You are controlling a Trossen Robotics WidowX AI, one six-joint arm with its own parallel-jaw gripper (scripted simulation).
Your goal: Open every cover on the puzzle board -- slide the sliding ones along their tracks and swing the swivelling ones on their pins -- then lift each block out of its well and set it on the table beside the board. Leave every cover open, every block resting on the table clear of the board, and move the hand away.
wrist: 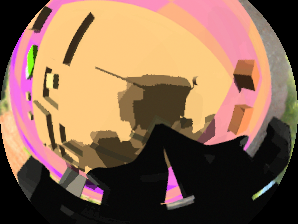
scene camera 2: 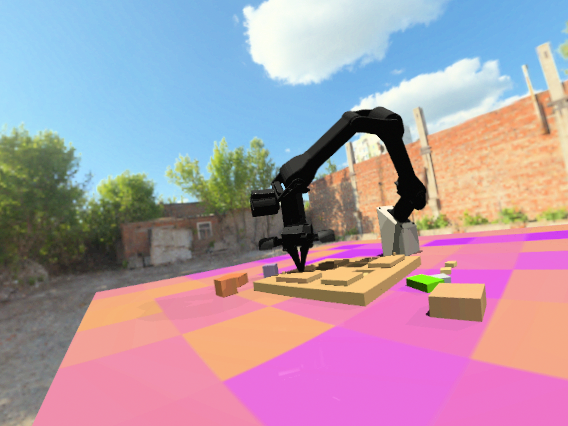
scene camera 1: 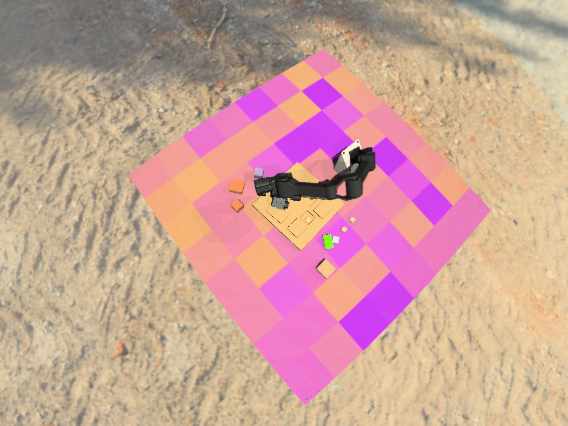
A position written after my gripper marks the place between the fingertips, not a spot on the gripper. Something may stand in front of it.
Note:
In view: my gripper [scene camera 2: 301,273], a tan block [scene camera 2: 466,301] and a tan puzzle board [scene camera 2: 361,293].
My gripper shows as well in the wrist view [wrist: 159,127]. The tan puzzle board shows as well in the wrist view [wrist: 91,105] and in scene camera 1 [scene camera 1: 300,210].

